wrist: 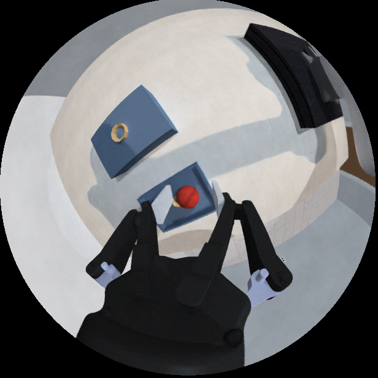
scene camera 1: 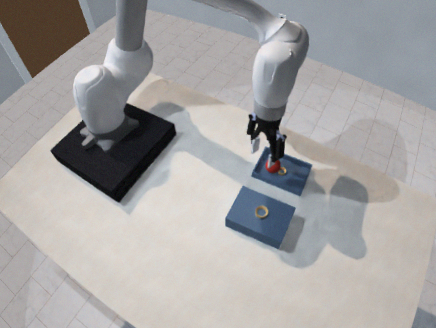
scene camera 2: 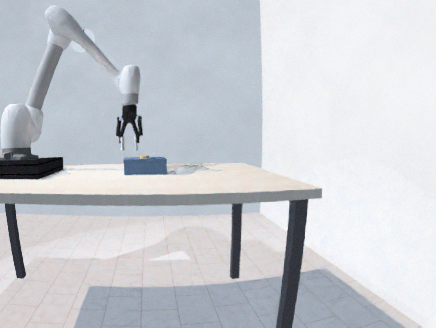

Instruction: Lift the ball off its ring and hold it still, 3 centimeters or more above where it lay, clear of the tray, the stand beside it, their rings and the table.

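Frame: origin at the arm's base, x back, y right, z up, level; metres.
Where they show: gripper, fingertip midpoint: (scene camera 1: pixel 262 158) (scene camera 2: pixel 129 150); arm's base, origin of the base link: (scene camera 1: pixel 109 129) (scene camera 2: pixel 16 159).
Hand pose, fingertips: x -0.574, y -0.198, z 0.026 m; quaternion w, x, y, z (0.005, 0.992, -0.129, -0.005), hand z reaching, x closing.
Things, the pixels of their top centre, and the offset from my fingertips. "spot": a spot on its surface instead. Level surfaces: height alone.
- red ball, middle of its top: (scene camera 1: pixel 274 161) dx -0.030, dy -0.035, dz -0.036 m
- blue tray, middle of its top: (scene camera 1: pixel 283 168) dx -0.065, dy -0.046, dz -0.066 m
- tray's small tan ring, surface spot: (scene camera 1: pixel 286 171) spot: dx -0.078, dy -0.058, dz -0.091 m
- table, its level: dz -0.094 m
The red ball (scene camera 1: pixel 272 167) (wrist: pixel 187 197) lies in the blue tray (scene camera 1: pixel 292 188) (wrist: pixel 187 219), beside the tray's small tan ring (scene camera 1: pixel 286 171) (wrist: pixel 175 203), towards one end of the tray. In the wrist view the ball partly hides that ring. My gripper (scene camera 1: pixel 264 153) (scene camera 2: pixel 129 148) (wrist: pixel 191 190) is open and empty, pointing down above the tray. In the wrist view the ball shows between the two pale fingertips. In scene camera 2 the fingertips hang higher than the stand's top; ball and tray do not show there.
The blue stand (scene camera 1: pixel 239 205) (scene camera 2: pixel 145 167) (wrist: pixel 145 112) is beside the tray, with a tan ring (scene camera 1: pixel 256 212) (scene camera 2: pixel 144 156) (wrist: pixel 113 132) on top. The arm's black base block (scene camera 1: pixel 117 172) (scene camera 2: pixel 47 167) (wrist: pixel 280 65) sits at the other end of the table (scene camera 1: pixel 165 250) (scene camera 2: pixel 225 182) (wrist: pixel 200 65).
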